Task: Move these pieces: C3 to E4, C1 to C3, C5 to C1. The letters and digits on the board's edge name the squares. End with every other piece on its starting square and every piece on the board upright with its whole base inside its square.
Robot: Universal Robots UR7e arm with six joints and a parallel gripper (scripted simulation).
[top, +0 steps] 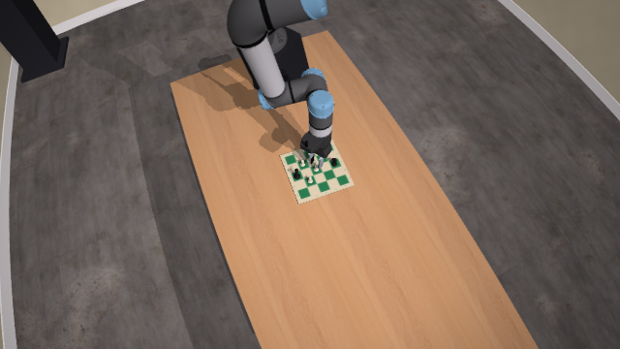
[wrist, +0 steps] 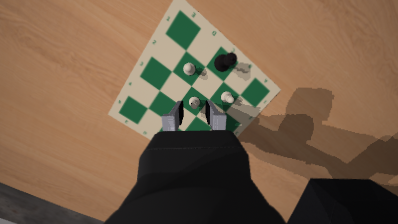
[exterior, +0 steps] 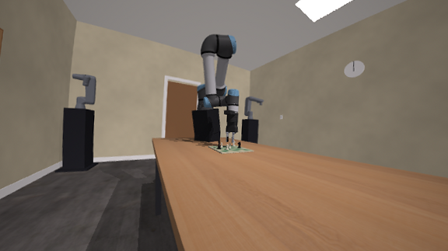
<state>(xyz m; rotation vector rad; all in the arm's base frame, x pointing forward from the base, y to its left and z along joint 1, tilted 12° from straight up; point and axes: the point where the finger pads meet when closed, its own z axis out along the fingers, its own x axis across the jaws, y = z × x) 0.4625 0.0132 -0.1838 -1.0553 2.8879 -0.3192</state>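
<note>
My gripper is now 60 mm above the green-and-cream chessboard.
</note>
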